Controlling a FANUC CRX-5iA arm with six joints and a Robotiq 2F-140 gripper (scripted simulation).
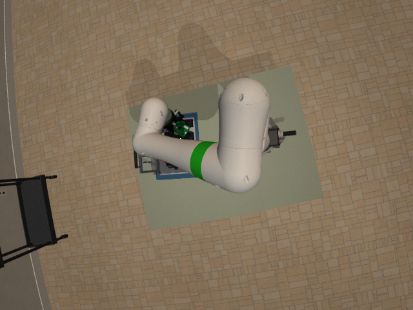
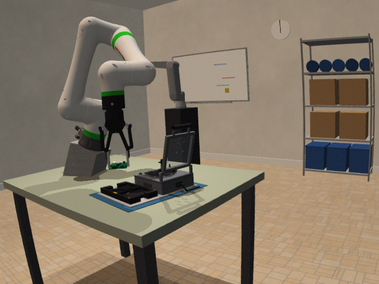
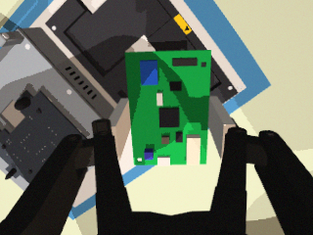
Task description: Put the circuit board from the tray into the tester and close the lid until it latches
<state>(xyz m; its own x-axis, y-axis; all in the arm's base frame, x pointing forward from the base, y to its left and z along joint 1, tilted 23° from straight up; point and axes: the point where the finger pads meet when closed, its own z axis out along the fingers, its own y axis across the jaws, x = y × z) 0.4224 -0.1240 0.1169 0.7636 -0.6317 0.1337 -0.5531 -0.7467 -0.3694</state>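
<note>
Now: the green circuit board 20 mm below my hand. Round my hand: lid (180 mm to the left, 180 mm ahead, 40 mm above).
</note>
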